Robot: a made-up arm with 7 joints.
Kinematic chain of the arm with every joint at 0, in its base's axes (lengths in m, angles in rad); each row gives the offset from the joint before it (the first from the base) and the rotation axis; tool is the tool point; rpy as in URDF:
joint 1: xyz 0 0 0 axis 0.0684 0.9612 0.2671
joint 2: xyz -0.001 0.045 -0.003 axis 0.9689 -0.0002 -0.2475
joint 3: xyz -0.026 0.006 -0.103 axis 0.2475 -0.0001 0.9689
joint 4: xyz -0.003 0 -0.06 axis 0.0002 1 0
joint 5: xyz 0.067 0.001 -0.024 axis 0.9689 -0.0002 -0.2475
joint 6: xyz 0.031 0 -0.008 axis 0.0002 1 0
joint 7: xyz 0.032 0 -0.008 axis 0.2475 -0.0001 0.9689
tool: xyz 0 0 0 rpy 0 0.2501 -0.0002
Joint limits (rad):
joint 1: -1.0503..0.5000
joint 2: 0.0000..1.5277
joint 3: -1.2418..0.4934
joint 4: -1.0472..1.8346
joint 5: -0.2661..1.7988
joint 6: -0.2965..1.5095
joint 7: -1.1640..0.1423
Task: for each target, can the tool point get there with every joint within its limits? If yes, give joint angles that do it. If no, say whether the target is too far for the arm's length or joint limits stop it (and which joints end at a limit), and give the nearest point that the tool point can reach.
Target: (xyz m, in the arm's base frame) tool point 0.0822 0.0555 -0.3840
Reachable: no: too far | nearest point 0.0654 0.0539 -0.2991 | short by 0.087 m
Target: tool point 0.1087 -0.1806 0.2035
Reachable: no: joint limits stop it (at a limit: joint 1, joint 2) | nearest point 0.1236 -0.0546 0.0028 | short by 0.237 m
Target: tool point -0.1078 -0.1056 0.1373
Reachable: no: joint limits stop it (at a limit: joint 1, joint 2, joint 3, joint 4, joint 6) | nearest point -0.0185 -0.0291 -0.0547 | short by 0.225 m
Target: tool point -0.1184 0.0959 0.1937
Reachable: no: joint limits stop it (at a limit: joint 1, joint 2, joint 3) | nearest point 0.0295 0.1132 0.1006 | short by 0.176 m
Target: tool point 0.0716 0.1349 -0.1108
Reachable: yes | joints 0.0738 0.3906 0.1960 -0.7774 0.7970 1.2830 -0.9813
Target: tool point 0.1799 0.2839 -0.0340
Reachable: yes | joints -0.8512 1.1223 0.2920 0.9667 0.3020 0.3329 -0.2954
